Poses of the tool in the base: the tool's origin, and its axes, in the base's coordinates. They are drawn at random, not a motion.
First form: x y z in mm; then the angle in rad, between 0 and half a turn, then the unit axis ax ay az.
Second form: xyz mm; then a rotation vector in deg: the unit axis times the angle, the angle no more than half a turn. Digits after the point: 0 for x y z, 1 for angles.
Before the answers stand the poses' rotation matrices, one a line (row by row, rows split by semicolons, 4 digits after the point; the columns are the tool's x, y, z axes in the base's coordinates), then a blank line. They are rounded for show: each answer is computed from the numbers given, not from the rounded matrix.
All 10 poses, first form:
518 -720 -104 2.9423 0.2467 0.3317 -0.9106
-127 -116 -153 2.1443 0.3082 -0.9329 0.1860
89 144 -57 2.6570 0.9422 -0.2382 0.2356
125 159 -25 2.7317 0.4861 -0.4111 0.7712
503 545 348 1.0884 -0.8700 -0.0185 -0.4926
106 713 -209 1.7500 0.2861 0.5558 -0.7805
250 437 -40 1.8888 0.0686 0.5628 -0.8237
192 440 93 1.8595 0.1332 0.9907 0.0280
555 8 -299 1.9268 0.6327 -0.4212 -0.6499
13 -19 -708 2.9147 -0.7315 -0.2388 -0.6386
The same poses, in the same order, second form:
-0.8597 0.3423 -0.3791; -0.0182 -0.7624 -0.6469; -0.5105 -0.5492 0.6616
-0.3960 -0.5998 -0.6952; -0.2873 0.8001 -0.5266; 0.8721 -0.0088 -0.4892
0.7884 -0.5328 0.3074; -0.3133 -0.7779 -0.5447; 0.5294 0.3331 -0.7802
-0.4642 -0.6904 0.5548; -0.0758 -0.5932 -0.8015; 0.8825 -0.4141 0.2230
0.8697 0.4450 0.2134; -0.4278 0.4641 0.7756; 0.2462 -0.7659 0.5940
-0.0818 0.9554 0.2838; -0.5807 0.1857 -0.7927; -0.8100 -0.2296 0.5396
-0.3065 0.8331 0.4604; -0.7317 0.1031 -0.6737; -0.6088 -0.5434 0.5780
-0.2619 0.1427 0.9545; 0.1964 0.9762 -0.0920; -0.9449 0.1633 -0.2837
0.1913 0.2498 -0.9492; -0.9685 -0.1093 -0.2239; -0.1597 0.9621 0.2210
0.0822 0.4886 0.8686; 0.2013 -0.8618 0.4657; 0.9761 0.1366 -0.1691

518 -720 -104 41.6 55.9 -153.5
-127 -116 -153 37.9 -114.6 22.9
89 144 -57 143.4 -36.3 35.9
125 159 -25 76.1 -64.3 120.7
503 545 348 -54.3 -1.2 -30.7
106 713 -209 28.7 55.7 -78.3
250 437 -40 7.4 60.9 -89.1
192 440 93 14.2 105.5 3.0
555 8 -299 69.8 -46.5 -71.7
13 -19 -708 -122.2 -39.9 -106.7

